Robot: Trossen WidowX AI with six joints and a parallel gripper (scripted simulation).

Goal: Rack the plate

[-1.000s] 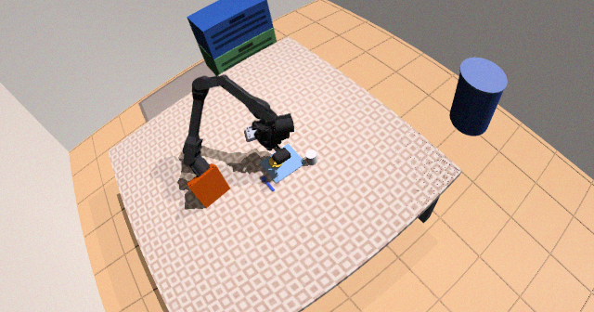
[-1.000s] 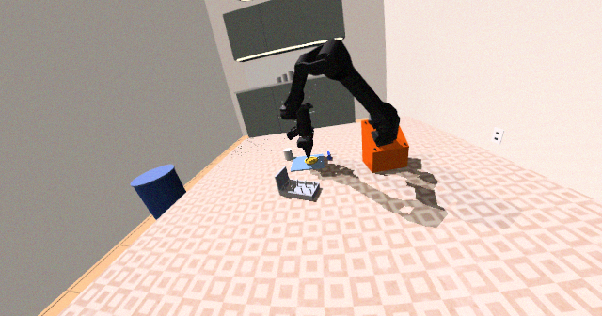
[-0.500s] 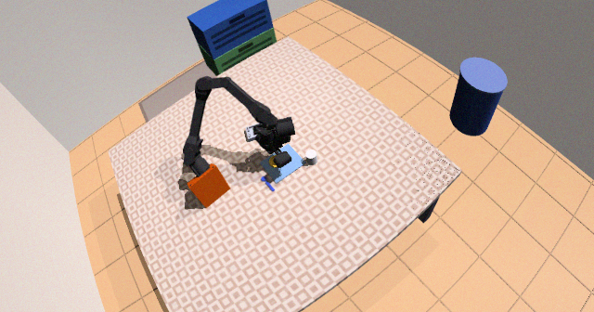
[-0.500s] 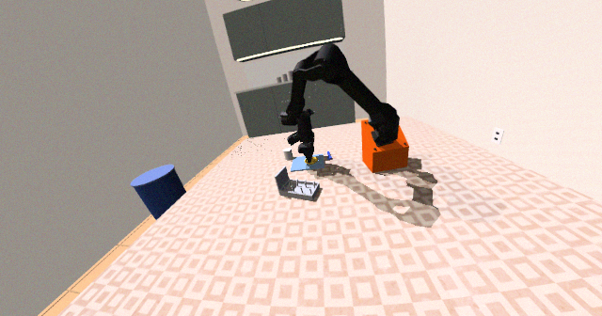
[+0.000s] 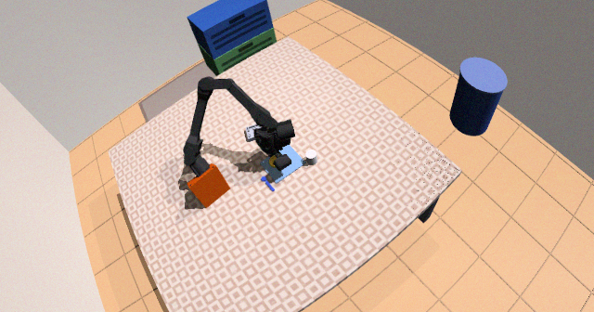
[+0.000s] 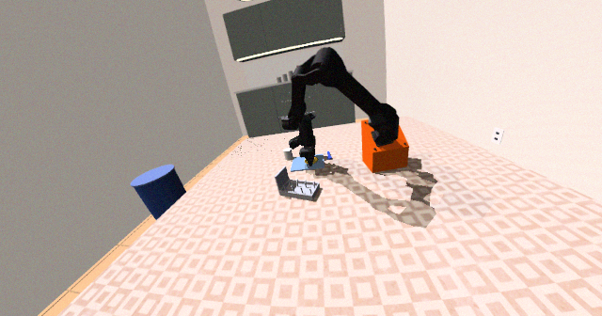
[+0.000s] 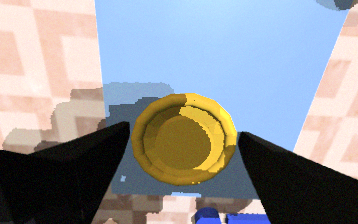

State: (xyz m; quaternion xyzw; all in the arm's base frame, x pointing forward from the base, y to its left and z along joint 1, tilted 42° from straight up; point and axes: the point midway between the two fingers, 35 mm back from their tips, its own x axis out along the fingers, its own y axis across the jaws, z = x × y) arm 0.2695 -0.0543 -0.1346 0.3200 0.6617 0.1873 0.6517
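Right now my gripper tip is 20 mm to the left of the light blue mat, 10 mm short of it and 10 mm above it. Round my gripper tip: small blue spoon: 90 mm behind, 40 mm to the right, 10 mm below; yellow plate: 10 mm above; white cup: 100 mm to the right, 100 mm ahead, 20 mm above.
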